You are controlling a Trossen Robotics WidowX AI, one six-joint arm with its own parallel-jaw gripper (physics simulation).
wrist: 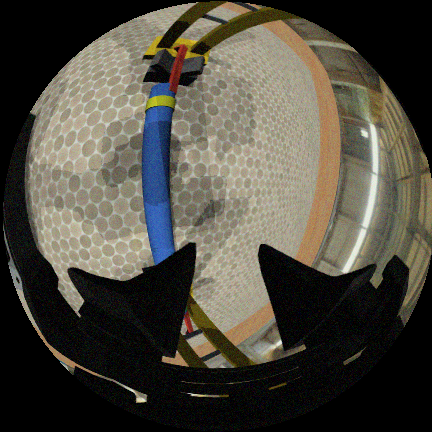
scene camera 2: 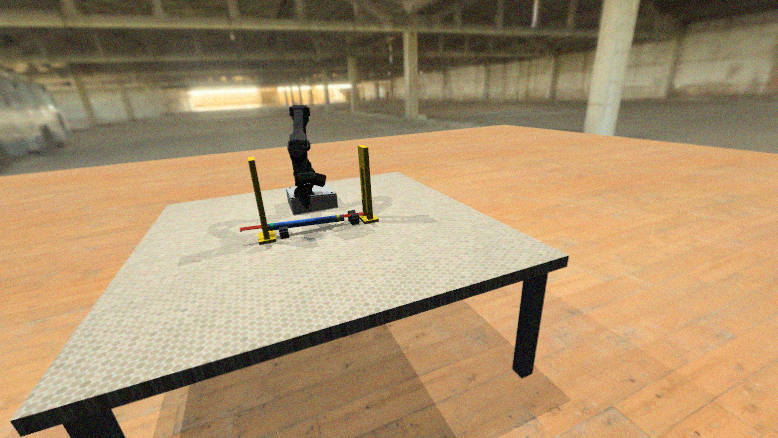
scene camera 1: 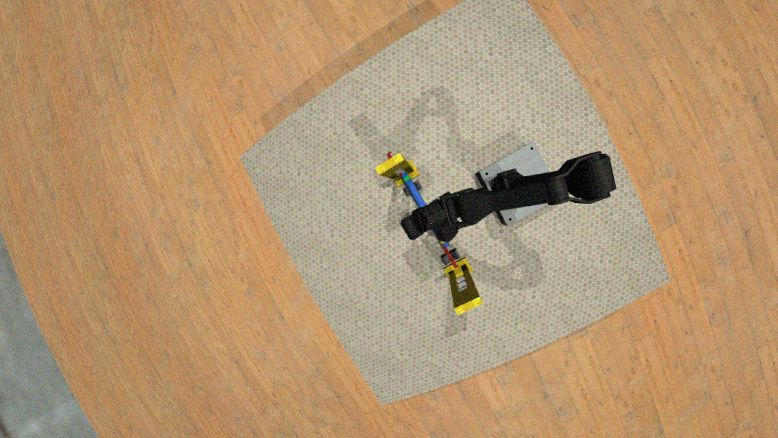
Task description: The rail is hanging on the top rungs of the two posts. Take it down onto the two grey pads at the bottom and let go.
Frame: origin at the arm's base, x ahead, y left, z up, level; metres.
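Where they show: gripper, fingertip midpoint: (wrist: 227,249) (scene camera 2: 307,207); arm's base, link origin: (scene camera 1: 501,184).
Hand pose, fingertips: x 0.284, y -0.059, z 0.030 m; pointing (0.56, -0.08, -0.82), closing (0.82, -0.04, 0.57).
Observation:
Each offset is from my fingertips to the centre of the thing. Level surfaces: height alone.
The blue rail @(dx -0.030, dy -0.009, dz -0.069 m) (scene camera 1: 413,190) (scene camera 2: 310,221) (wrist: 156,175), with thin red ends, lies low across the feet of the two posts, well below the top rungs. One grey pad @(dx -0.013, dy +0.179, dz -0.083 m) (scene camera 1: 450,255) (scene camera 2: 353,217) (wrist: 196,66) is under the red end by the yellow band. The other grey pad @(dx -0.035, dy -0.096, dz -0.083 m) (scene camera 2: 283,232) is beneath the green-banded end; whether the rail touches it is unclear. My gripper (scene camera 2: 304,206) (wrist: 227,249) is partly open and empty, above the rail's middle. In the wrist view the rail passes behind the left finger, outside the gap. The arm hides the fingertips in the overhead view.
A yellow post @(dx -0.008, dy +0.241, dz +0.045 m) (scene camera 1: 465,304) (scene camera 2: 364,182) stands beyond the yellow-banded end. The other yellow post @(dx -0.040, dy -0.158, dz +0.045 m) (scene camera 1: 387,167) (scene camera 2: 258,198) stands by the green-banded end. The arm's grey base plate (scene camera 1: 519,160) sits on the tiled table @(dz -0.105 m) (scene camera 1: 337,217) (scene camera 2: 228,315) behind the rail.

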